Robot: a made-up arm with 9 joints.
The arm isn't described. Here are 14 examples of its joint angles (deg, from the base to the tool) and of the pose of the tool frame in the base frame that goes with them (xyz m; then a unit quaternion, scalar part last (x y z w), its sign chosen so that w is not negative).
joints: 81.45 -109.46 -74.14 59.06 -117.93 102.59 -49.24 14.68 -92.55
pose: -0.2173 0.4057 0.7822 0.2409 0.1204 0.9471 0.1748
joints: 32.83 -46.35 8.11 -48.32 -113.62 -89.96 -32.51 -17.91 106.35
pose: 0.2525 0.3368 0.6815 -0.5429 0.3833 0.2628 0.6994
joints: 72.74 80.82 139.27 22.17 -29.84 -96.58 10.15 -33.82 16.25
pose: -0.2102 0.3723 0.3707 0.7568 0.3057 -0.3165 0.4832
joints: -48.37 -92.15 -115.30 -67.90 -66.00 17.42 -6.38 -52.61 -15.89
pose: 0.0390 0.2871 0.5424 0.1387 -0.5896 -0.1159 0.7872
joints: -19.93 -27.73 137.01 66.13 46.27 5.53 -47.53 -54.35 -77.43
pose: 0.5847 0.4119 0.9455 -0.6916 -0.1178 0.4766 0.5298
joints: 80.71 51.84 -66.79 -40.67 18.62 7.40 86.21 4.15 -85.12
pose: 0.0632 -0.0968 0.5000 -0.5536 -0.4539 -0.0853 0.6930
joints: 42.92 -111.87 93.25 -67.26 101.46 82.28 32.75 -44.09 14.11
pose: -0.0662 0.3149 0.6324 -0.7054 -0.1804 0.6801 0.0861
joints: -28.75 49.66 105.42 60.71 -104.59 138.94 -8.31 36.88 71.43
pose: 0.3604 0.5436 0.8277 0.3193 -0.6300 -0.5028 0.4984
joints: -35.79 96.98 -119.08 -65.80 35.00 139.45 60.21 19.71 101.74
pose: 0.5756 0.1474 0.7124 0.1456 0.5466 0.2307 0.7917
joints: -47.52 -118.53 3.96 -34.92 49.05 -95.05 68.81 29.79 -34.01
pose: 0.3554 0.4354 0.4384 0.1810 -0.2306 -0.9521 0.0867
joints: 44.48 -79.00 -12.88 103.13 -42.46 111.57 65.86 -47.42 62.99
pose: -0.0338 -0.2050 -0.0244 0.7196 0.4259 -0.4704 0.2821
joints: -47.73 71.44 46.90 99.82 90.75 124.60 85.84 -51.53 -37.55
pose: 0.1342 0.5281 0.6021 -0.8469 -0.0045 -0.5153 0.1310
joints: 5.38 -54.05 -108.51 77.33 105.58 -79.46 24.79 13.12 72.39
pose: -0.0121 0.0496 1.0570 -0.3402 -0.1209 0.3698 0.8561
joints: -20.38 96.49 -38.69 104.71 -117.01 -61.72 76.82 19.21 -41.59
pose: 0.2926 0.3999 0.5644 0.1577 -0.6745 -0.1994 0.6931
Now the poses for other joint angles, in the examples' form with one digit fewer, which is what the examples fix.
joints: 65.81 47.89 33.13 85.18 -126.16 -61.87 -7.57 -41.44 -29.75
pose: 0.029 0.441 0.555 0.577 0.584 -0.145 0.553
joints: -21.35 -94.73 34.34 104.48 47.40 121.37 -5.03 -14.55 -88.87
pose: 0.172 -0.149 0.865 0.381 -0.906 -0.164 0.077
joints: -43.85 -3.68 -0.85 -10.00 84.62 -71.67 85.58 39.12 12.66
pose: 0.054 -0.202 0.661 0.403 0.664 0.362 0.516
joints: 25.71 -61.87 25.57 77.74 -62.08 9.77 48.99 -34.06 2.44
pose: -0.092 0.084 0.252 0.901 -0.127 -0.050 0.411
